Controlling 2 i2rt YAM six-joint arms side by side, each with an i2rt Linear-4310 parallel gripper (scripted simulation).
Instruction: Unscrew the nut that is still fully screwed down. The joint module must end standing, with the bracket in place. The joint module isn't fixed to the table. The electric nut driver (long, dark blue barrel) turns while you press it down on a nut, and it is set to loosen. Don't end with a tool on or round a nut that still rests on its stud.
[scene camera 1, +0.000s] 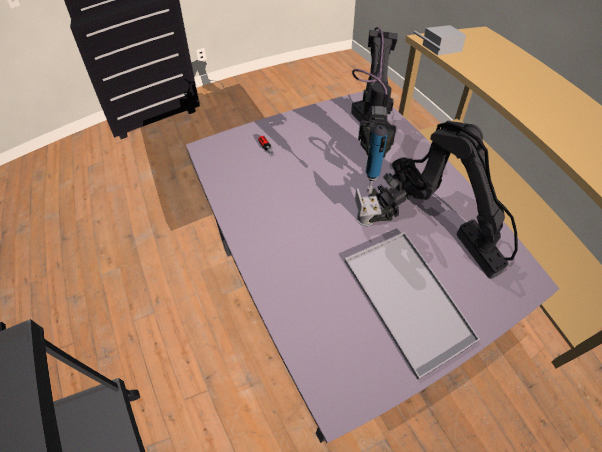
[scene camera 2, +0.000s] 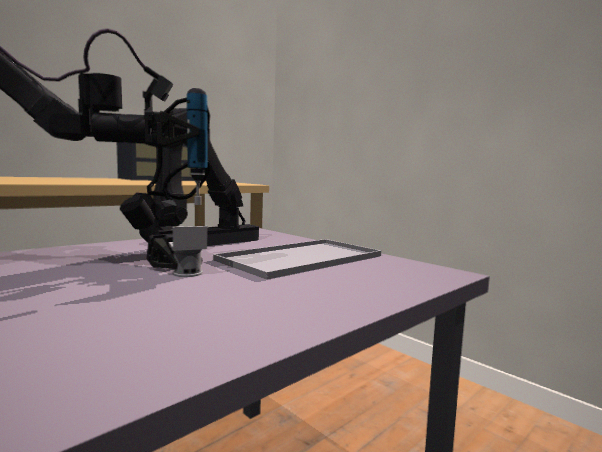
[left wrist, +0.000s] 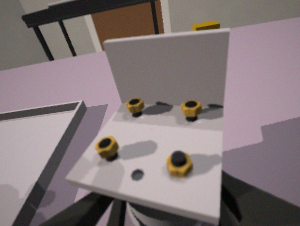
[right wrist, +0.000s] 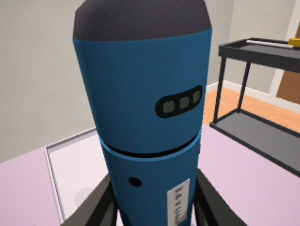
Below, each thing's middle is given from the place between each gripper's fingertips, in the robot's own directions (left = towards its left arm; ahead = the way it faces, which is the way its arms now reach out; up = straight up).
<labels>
My left gripper is now 50 mm below the white L-shaped bracket (left wrist: 165, 70). From my left hand the other things lie so: shallow tray (scene camera 1: 431, 329) (30 mm ahead, 320 mm to the left, 20 mm below).
Now: right hand (scene camera 2: 200, 132) 2 cm past the white L-shaped bracket, 1 cm to the left of it and 23 cm above it. From my right hand the other things lie so: shallow tray (1 cm ahead, 31 cm to the left, 30 cm below).
</labels>
